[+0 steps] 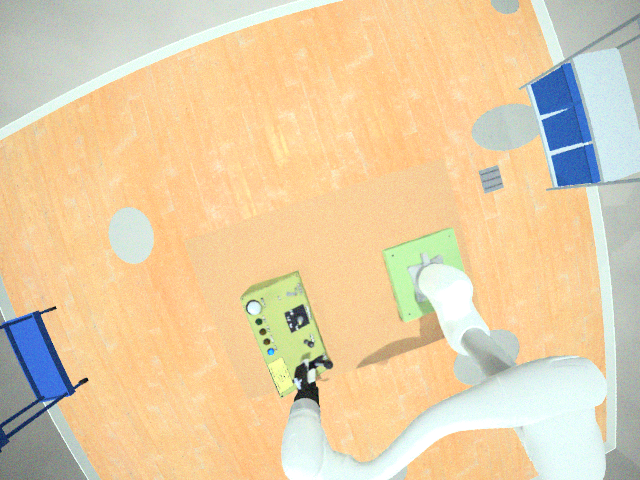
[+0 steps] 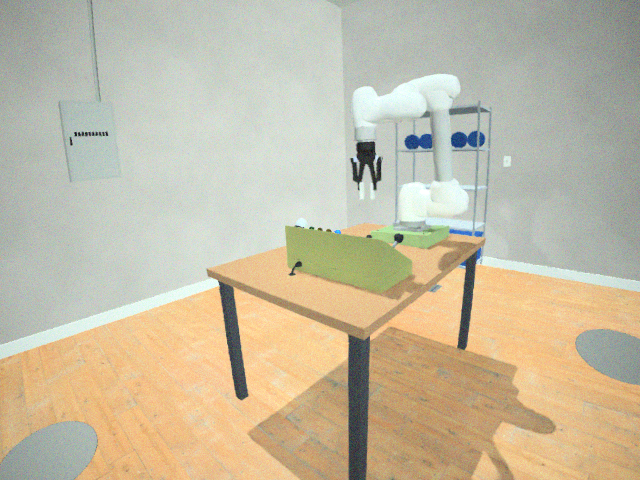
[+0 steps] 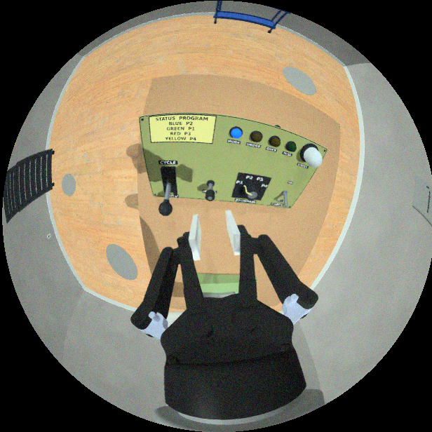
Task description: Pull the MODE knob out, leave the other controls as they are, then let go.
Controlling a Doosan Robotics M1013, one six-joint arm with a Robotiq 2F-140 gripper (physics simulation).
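Places are measured from the arm's base along level axes (x left, y back, z up), in centimetres.
Pixels of known places: gripper, fingertip midpoint: point(image 1: 308, 365) point(image 2: 367, 199); arm's base at its link origin: point(image 1: 429, 278) point(image 2: 412, 228).
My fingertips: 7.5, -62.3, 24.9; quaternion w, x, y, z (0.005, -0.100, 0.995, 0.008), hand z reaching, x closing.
Ahead of a thing's pixels: the offset from my fingertips to its top centre, as dx, dy, dz. "*": to the spot under its first point.
The green control panel point(image 1: 273, 312) point(image 2: 336, 258) point(image 3: 220, 162) stands on the table. The MODE knob @(+0.1, +0.8, -15.4) point(image 1: 309, 342) point(image 3: 210, 190) is a black knob on a grey shaft that sticks out from the lower part of the panel's face, between the CYCLE lever point(image 3: 168, 192) and the program selector point(image 3: 251, 194). Its label is mostly hidden behind it. My gripper point(image 2: 367, 192) point(image 3: 212, 220) is open and empty, with a gap between its white fingertips. It hangs well above the panel, apart from the knob.
The CYCLE lever ends in a black ball @(+12.2, +5.1, -14.3) point(image 2: 398, 237) point(image 3: 165, 207). A blue lamp @(* -4.9, -15.5, -11.5) point(image 1: 270, 351) point(image 3: 236, 133), several dark lamps and a white dome @(* -26.2, -13.9, -8.5) point(image 1: 253, 307) point(image 3: 313, 156) line the panel's upper part. A small toggle point(image 3: 285, 197) is at its right. The arm's green base plate point(image 1: 398, 281) is on the table.
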